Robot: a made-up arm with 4 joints.
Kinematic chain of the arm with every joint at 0, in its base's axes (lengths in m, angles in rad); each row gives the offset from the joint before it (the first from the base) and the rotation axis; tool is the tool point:
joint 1: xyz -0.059 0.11 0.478 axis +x
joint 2: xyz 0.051 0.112 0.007 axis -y
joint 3: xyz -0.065 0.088 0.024 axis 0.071 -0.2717 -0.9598
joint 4: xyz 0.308 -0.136 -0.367 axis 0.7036 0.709 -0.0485
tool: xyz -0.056 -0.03 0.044
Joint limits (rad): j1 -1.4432..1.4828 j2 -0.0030..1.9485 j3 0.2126..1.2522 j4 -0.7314..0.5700
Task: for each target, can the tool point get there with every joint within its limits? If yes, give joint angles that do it. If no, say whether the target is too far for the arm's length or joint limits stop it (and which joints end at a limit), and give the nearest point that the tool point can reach.
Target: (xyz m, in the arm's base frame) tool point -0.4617 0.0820 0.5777
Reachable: no: joint limits stop it (at a limit: joint 1, joint 2, joint 3, joint 4) | nearest point -0.0558 -0.1665 0.5958 | short by 0.476 m
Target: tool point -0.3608 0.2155 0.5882
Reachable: no: joint limits stop it (at a limit: joint 1, joint 2, joint 3) | nearest point -0.0458 0.3587 0.3242 | short by 0.435 m
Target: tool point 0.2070 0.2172 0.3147
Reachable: yes | joints 1.2046 0.7815 0.9458 -0.0683
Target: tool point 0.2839 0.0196 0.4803
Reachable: yes | joints 0.0441 1.3661 0.8591 -0.5951
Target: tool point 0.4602 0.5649 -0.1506
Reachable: no: too far | nearest point 0.1705 0.2809 0.2419 | short by 0.565 m
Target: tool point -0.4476 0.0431 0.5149
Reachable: no: joint limits stop it (at a limit: joint 1, joint 2, joint 3, joint 4) | nearest point -0.0558 -0.1665 0.5958 | short by 0.452 m
